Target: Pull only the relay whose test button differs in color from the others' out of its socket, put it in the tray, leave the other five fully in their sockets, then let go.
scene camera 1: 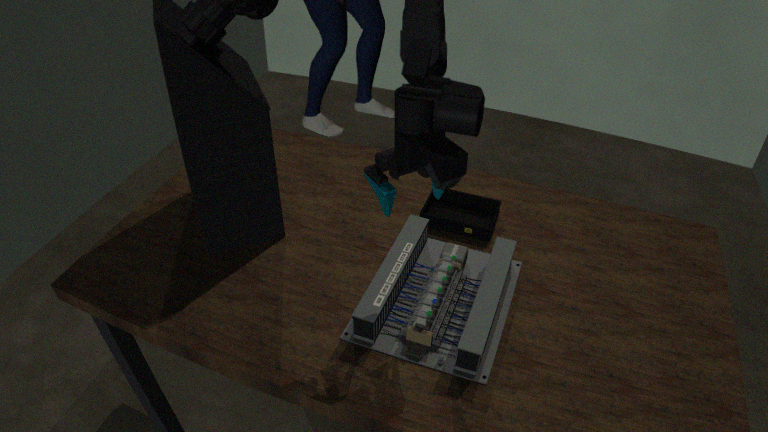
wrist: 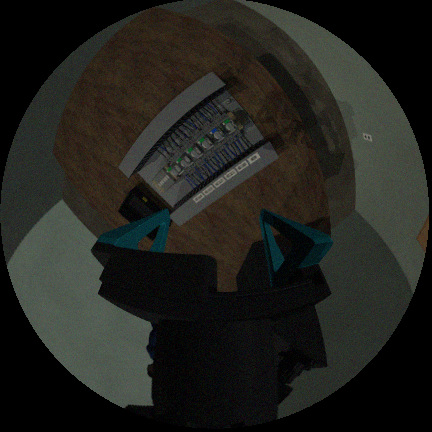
my gripper: scene camera 1; wrist
same spot on my gripper: (scene camera 1: 385, 191) = (wrist: 331, 242)
same spot on grey mounting plate: (wrist: 155, 162) = (scene camera 1: 476, 272)
